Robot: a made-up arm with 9 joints. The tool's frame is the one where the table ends.
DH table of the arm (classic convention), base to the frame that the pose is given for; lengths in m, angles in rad. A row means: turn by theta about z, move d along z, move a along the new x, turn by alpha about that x. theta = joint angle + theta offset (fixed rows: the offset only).
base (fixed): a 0, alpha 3.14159, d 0, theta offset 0
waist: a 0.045, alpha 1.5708, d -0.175, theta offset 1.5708
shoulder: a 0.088, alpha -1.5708, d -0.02, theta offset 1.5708
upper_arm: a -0.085, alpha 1.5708, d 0.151, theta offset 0
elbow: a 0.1, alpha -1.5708, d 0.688, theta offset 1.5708
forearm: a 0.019, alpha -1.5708, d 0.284, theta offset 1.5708
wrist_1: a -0.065, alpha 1.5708, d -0.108, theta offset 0
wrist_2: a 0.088, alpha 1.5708, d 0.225, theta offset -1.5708
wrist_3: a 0.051, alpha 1.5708, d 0.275, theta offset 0
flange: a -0.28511, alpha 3.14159, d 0, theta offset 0.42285
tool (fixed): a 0, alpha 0, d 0.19, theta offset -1.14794
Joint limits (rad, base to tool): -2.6..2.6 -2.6..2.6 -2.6..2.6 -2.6..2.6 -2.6..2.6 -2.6..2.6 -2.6..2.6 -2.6..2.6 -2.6..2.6
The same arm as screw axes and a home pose.
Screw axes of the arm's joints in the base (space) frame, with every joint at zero. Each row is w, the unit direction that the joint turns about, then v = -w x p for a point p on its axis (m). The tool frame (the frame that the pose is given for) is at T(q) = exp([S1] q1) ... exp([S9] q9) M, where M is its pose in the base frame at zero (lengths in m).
S1 = (0, 0, -1, 0, 0, 0)
S2 = (1, 0, 0, 0, 0.175, 0.045)
S3 = (0, 1, 0, -0.087, 0, -0.02)
S4 = (1, 0, 0, 0, 0.172, -0.106)
S5 = (0, 0, 1, 0.206, -0.668, 0)
S6 = (0, -1, 0, 0.456, 0, -0.649)
S7 = (0, 0, 1, 0.314, -0.714, 0)
S8 = (1, 0, 0, 0, 0.681, -0.402)
S9 = (0, 0, -1, -0.453, 0.989, 0)
M =
1 -0.000003 -0.000002 0.872
0.000003 1 -0.000004 0.193
0.000002 0.000004 1 0.871
0 0 0 1
Joint limits (rad, base to tool): -2.6..2.6 -2.6..2.6 -2.6..2.6 -2.6..2.6 -2.6..2.6 -2.6..2.6 -2.6..2.6 -2.6..2.6 -2.6..2.6

